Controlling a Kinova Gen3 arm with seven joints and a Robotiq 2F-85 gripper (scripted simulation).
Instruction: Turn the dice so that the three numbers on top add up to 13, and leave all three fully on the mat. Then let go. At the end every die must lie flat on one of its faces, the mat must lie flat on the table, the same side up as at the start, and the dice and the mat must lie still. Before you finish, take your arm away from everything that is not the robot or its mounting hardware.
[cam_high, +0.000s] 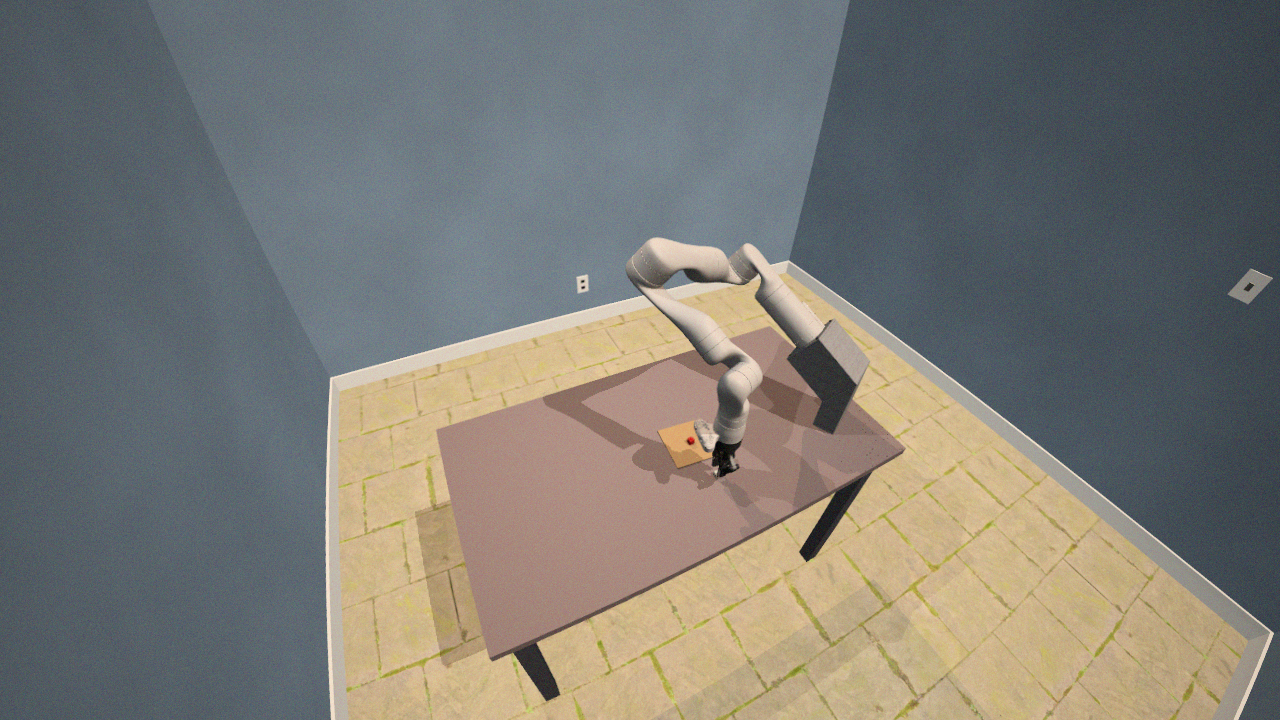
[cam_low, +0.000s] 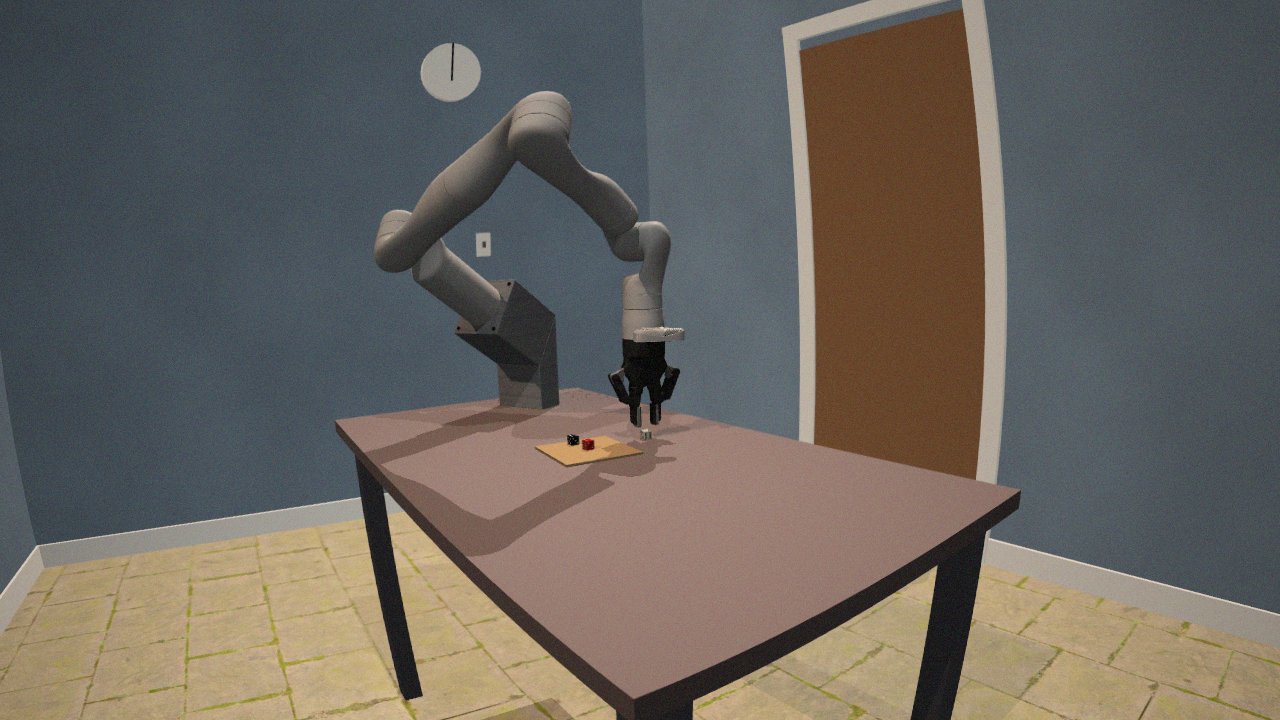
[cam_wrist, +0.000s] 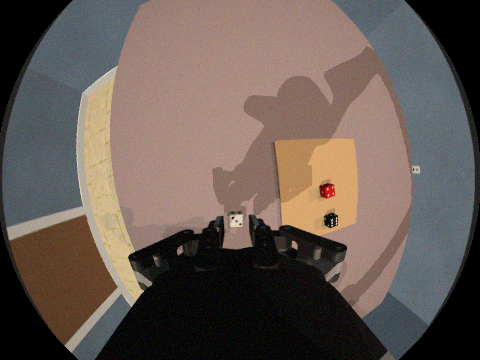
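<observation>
Right now my hand is 30 mm past the red die, 120 mm to the left of it and 30 mm above it. The rest, counted from my hand: tan mat 30 mm behind, 130 mm to the right, 40 mm below.
</observation>
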